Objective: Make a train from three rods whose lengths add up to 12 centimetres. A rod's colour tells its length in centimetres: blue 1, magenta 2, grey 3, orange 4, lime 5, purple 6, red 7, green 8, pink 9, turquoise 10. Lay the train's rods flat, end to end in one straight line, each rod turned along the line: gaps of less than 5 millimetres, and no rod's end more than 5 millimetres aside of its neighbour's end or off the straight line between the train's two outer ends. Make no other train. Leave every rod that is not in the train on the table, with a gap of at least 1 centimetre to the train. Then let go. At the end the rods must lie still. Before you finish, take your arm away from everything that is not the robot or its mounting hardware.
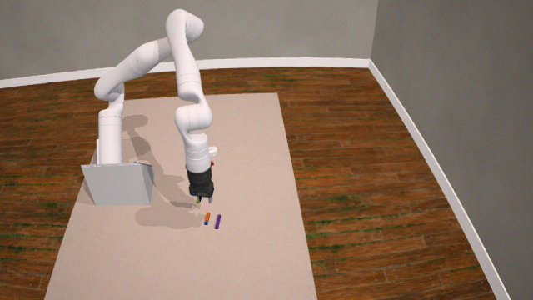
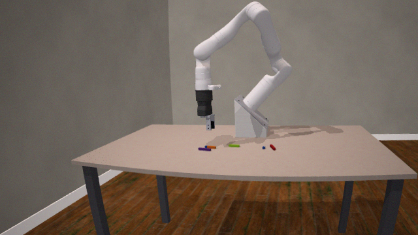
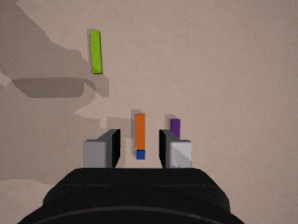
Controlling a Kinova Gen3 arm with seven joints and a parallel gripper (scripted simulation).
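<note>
My hand is 28 cm to the right of the red rod, 10 cm above it and 4 cm past it. From my hand the other things lie so: orange rod (10 cm below); then purple rod (10 cm below, 4 cm ahead, 2 cm to the right); then lime rod (10 cm to the left, 10 cm below, 4 cm behind).
</note>
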